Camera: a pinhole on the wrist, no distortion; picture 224 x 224 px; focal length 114.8 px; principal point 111.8 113.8 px. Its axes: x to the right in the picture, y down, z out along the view. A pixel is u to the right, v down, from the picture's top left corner.
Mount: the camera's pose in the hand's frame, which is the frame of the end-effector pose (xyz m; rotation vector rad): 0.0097 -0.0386 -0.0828 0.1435 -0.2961 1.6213
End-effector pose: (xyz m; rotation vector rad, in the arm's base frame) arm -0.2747 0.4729 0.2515 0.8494 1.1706 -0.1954
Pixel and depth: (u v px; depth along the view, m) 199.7 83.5 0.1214
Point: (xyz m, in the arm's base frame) -0.2096 0.4507 0.2475
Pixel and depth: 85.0 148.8 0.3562
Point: -0.2837 0.1354 0.2790
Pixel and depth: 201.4 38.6 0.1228
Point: -0.1821 0.4626 0.2093
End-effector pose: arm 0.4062 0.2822 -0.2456 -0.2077 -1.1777 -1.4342
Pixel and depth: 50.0 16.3 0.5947
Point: -0.3511 0.1938 0.0601
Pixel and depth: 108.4 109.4 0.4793
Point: 0.0736 0.5233 -0.1741
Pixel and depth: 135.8 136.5 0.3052
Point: 0.2667 0.4816 -0.2337
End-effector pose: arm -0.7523 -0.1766 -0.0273 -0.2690 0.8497 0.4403
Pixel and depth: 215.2 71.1 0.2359
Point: -0.6283 0.0147 0.0533
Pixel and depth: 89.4 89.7 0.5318
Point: -0.3000 -0.2367 0.1843
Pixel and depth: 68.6 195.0 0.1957
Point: -0.7052 -0.3349 0.1339
